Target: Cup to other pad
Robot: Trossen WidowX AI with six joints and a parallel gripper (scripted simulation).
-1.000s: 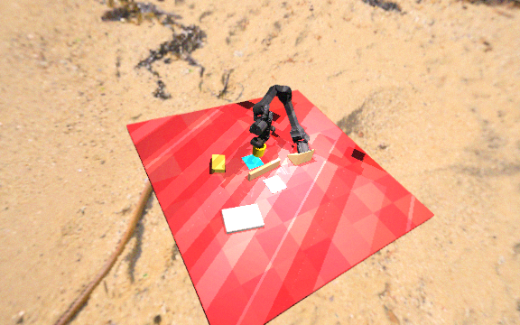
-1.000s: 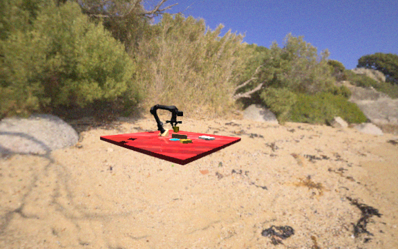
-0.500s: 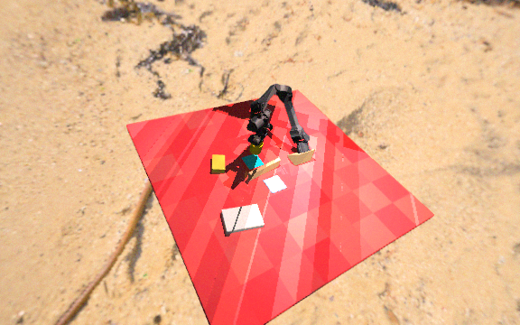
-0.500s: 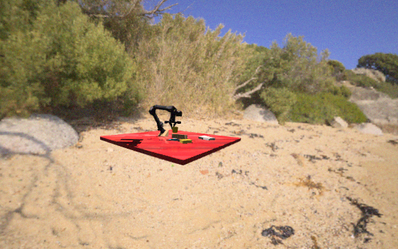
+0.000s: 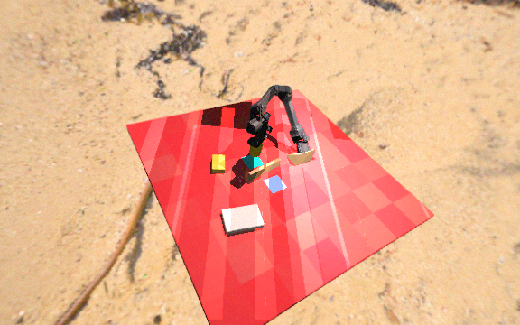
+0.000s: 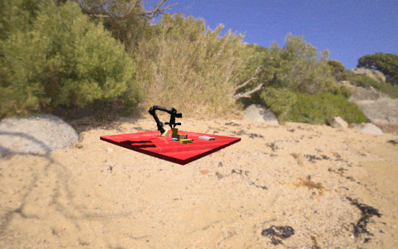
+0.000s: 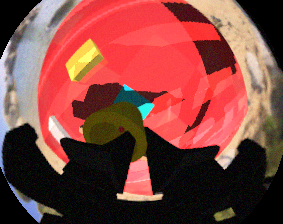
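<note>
The cyan pad is 20 mm ahead of my gripper tip, 20 mm to the left of it and 110 mm below it. Round my gripper tip: tan bar: 110 mm to the left, 80 mm below; pale blue pad: 30 mm behind, 210 mm to the left, 110 mm below; cup: 20 mm ahead, 20 mm to the left.
</note>
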